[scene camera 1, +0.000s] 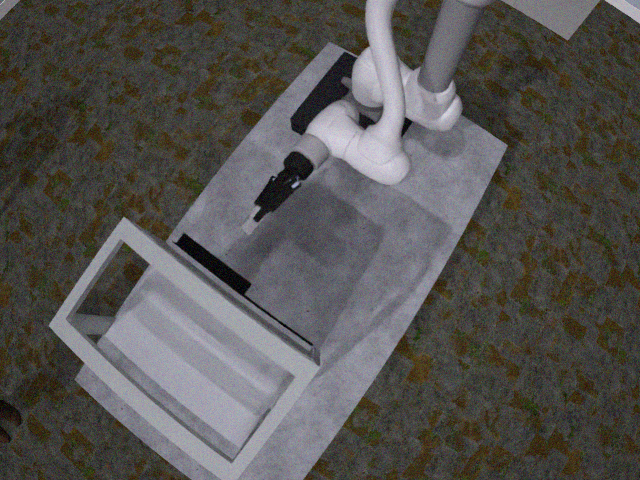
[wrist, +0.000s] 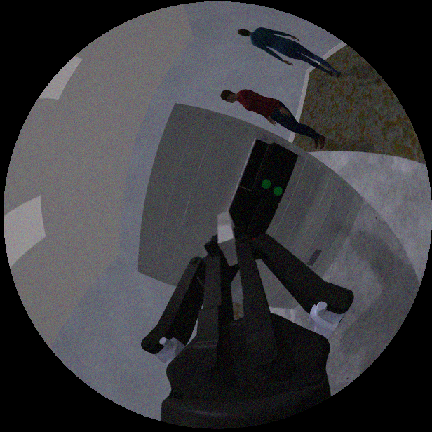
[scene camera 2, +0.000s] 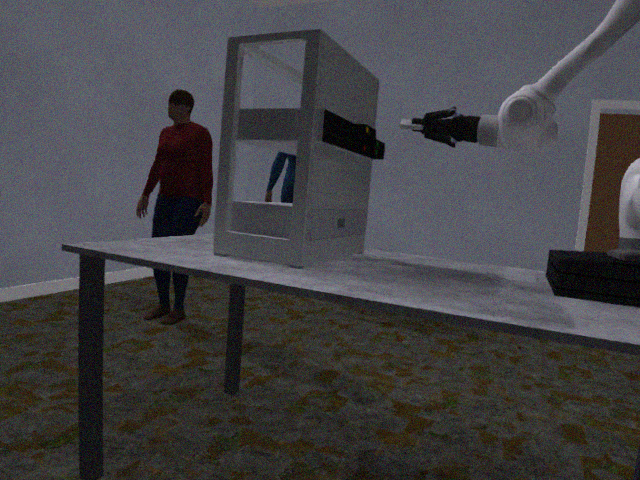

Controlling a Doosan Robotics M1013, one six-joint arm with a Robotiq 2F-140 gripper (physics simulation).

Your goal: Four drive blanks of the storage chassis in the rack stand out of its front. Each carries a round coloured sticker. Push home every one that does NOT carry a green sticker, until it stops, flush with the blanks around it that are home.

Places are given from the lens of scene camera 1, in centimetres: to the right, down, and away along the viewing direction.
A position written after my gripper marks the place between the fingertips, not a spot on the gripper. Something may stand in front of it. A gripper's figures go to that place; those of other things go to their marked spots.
my gripper (scene camera 1: 243, 231): -18, -2, 92
grey rack (scene camera 1: 188, 325): -32, 21, 88
